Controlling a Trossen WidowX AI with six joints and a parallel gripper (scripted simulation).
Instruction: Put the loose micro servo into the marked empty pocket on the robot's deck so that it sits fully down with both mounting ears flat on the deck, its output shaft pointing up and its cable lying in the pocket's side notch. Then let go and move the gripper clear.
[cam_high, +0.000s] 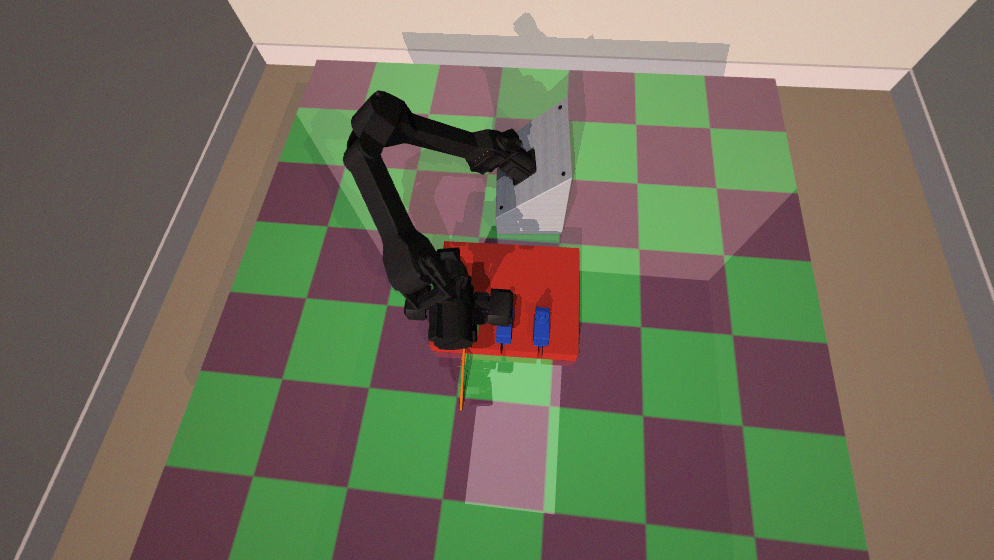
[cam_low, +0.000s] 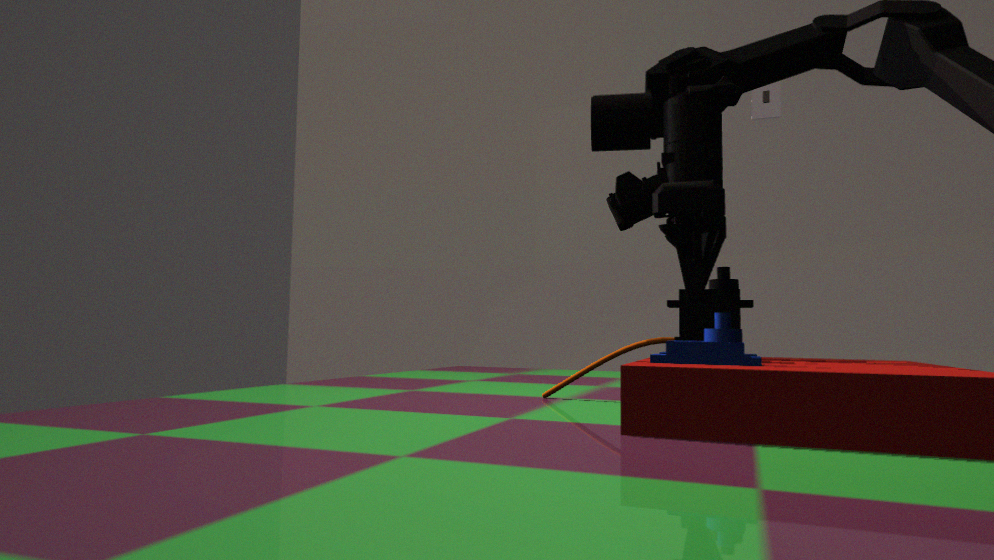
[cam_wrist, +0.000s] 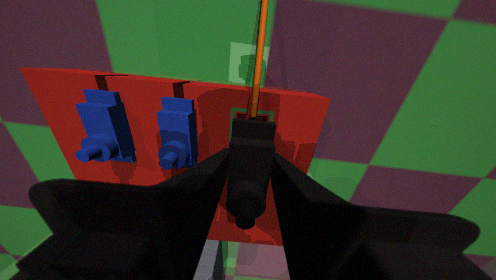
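Now: the red deck 110 mm behind my gripper tip, 90 mm to the left of it and 80 mm below it.
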